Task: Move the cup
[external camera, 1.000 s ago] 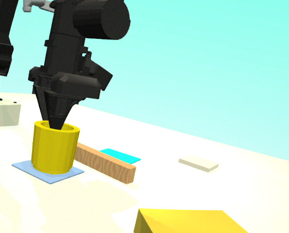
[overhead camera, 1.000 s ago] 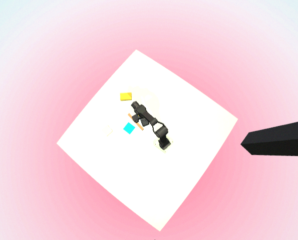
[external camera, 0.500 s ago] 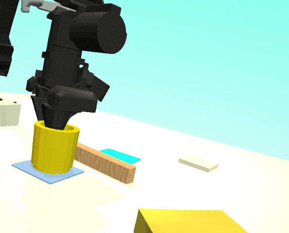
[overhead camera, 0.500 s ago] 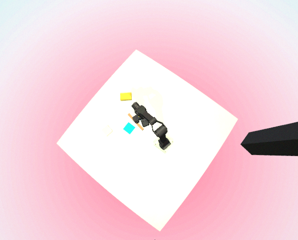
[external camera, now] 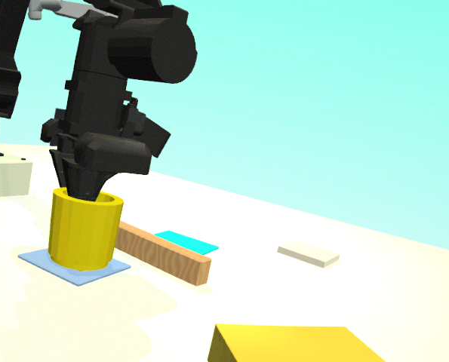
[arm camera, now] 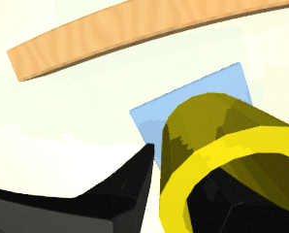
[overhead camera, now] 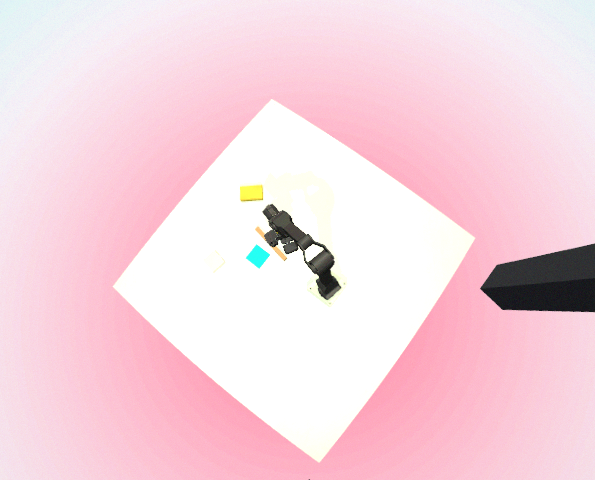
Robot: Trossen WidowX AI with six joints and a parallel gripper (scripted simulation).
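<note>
Now: gripper tip 40 mm above the light blue pad, 20 mm to the left of it and 20 mm short of it. Also, from my gripper tip: wooden bar: 70 mm to the left, 30 mm below, 30 mm ahead; cyan pad: 150 mm to the left, 40 mm below, 40 mm ahead; yellow cup: 20 mm ahead, 10 mm to the right.
</note>
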